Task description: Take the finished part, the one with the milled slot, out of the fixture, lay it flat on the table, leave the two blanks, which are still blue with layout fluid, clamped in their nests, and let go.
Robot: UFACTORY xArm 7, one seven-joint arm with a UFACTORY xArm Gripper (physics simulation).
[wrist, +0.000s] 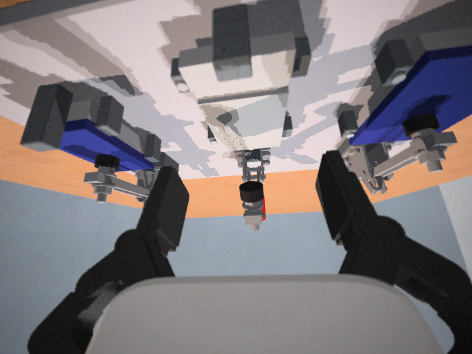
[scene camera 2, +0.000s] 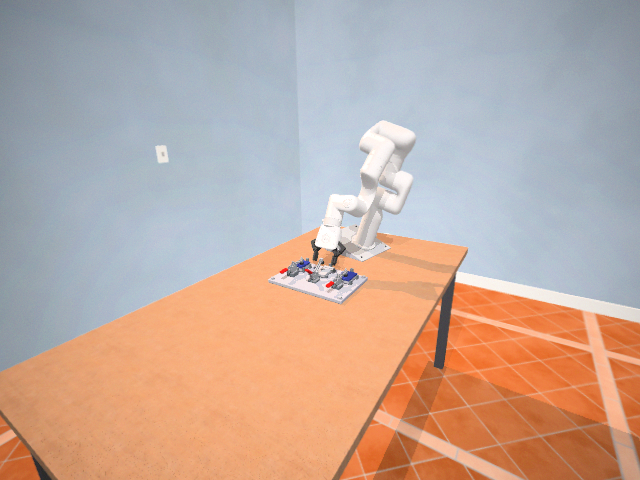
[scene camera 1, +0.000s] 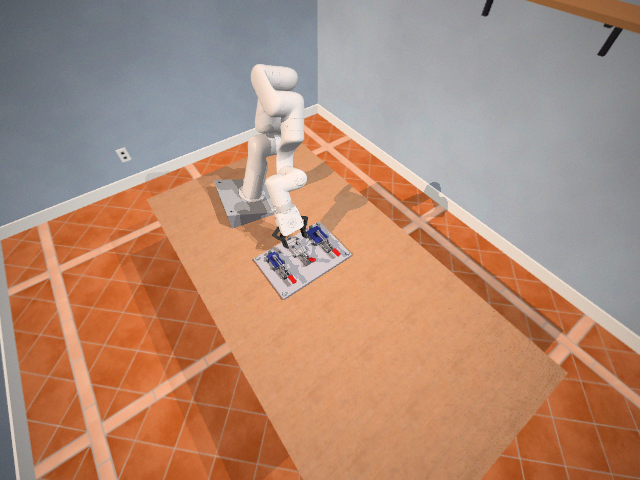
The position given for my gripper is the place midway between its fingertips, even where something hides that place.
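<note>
So you can picture it, my gripper (scene camera 2: 323,263) is there in scene camera 2, and that's also where I can see a fixture plate (scene camera 2: 300,283). Scene camera 1 gives me the plate (scene camera 1: 304,275) again, along with my gripper (scene camera 1: 295,242). Then in the wrist view there's a finished part (wrist: 249,113), a blue blank (wrist: 81,138) and a dark post (wrist: 231,54), and you'd see my gripper (wrist: 247,174) and the fixture plate (wrist: 129,57) there too.
</note>
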